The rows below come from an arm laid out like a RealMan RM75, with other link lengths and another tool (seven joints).
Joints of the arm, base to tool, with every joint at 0 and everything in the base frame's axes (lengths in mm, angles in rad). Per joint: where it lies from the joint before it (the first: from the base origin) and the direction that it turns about. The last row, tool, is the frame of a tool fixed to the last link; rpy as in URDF.
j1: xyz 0.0 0.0 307.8 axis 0 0 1
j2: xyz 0.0 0.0 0.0 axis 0 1 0
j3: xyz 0.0 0.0 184.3 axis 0 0 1
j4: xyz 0.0 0.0 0.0 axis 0 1 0
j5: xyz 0.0 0.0 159.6 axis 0 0 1
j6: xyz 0.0 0.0 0.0 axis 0 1 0
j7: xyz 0.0 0.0 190.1 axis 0 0 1
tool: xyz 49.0 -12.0 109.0 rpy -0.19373 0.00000 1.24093
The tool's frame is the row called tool.
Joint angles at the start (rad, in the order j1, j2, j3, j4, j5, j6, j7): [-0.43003, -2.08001, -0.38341, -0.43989, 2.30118, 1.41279, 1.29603]
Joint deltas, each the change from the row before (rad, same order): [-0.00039, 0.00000, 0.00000, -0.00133, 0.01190, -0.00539, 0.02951]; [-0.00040, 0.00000, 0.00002, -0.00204, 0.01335, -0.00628, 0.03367]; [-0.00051, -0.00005, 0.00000, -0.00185, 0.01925, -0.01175, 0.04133]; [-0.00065, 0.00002, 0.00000, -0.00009, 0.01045, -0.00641, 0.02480]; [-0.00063, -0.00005, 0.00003, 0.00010, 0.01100, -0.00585, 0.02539]
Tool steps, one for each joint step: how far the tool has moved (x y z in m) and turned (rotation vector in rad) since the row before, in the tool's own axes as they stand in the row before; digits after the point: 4 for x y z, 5 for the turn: [0.0047, -0.0021, -0.0007, 0.00777, 0.00426, 0.03195]; [0.0052, -0.0026, -0.0008, 0.00918, 0.00437, 0.03602]; [0.0079, -0.0032, -0.0011, 0.01193, 0.00982, 0.04622]; [0.0044, -0.0017, -0.0006, 0.00672, 0.00495, 0.02834]; [0.0044, -0.0020, -0.0007, 0.00763, 0.00447, 0.02908]
